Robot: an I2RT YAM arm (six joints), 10 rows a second.
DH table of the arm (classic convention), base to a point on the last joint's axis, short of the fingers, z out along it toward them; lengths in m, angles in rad. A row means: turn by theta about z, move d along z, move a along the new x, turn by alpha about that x. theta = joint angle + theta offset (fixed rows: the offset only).
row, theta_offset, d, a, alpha
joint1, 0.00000, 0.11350, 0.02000, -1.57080
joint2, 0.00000, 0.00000, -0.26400, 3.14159
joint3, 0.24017, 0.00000, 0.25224, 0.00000
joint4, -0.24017, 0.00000, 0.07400, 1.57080
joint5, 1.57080, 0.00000, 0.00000, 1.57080
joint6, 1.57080, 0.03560, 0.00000, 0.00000
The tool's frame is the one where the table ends.
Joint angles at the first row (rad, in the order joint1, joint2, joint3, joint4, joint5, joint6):
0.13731 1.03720 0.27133 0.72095 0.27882 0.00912
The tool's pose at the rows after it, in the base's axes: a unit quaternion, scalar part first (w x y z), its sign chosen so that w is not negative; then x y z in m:
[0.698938 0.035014 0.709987 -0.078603 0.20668 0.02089 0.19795]
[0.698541 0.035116 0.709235 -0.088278 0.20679 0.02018 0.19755]
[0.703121 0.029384 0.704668 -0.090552 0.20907 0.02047 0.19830]
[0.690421 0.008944 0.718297 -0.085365 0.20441 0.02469 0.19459]
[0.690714 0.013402 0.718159 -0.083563 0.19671 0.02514 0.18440]
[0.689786 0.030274 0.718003 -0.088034 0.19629 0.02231 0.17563]
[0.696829 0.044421 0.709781 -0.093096 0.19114 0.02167 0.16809]
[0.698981 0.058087 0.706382 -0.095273 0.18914 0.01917 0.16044]
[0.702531 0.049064 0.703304 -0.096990 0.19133 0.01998 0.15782]
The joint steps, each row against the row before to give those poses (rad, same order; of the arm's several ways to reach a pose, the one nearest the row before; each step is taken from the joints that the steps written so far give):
0.01656 0.03708 -0.05676 0.12760 0.03629 -0.06837
-0.00143 0.00430 -0.00145 0.00793 0.01249 -0.01410
-0.00138 0.01960 0.00386 0.03016 -0.00679 -0.01477
0.02157 -0.03229 -0.01017 -0.06122 -0.01288 -0.01224
0.01149 0.00156 -0.05003 0.05163 0.01508 0.00929
-0.01037 0.05258 -0.02588 0.07715 0.01962 0.01801
0.00718 0.03992 -0.04099 0.10344 0.03359 0.00730
-0.00872 0.06228 -0.02757 0.09717 0.01350 0.01427
0.00045 0.05587 -0.00191 0.06923 -0.01023 -0.01841

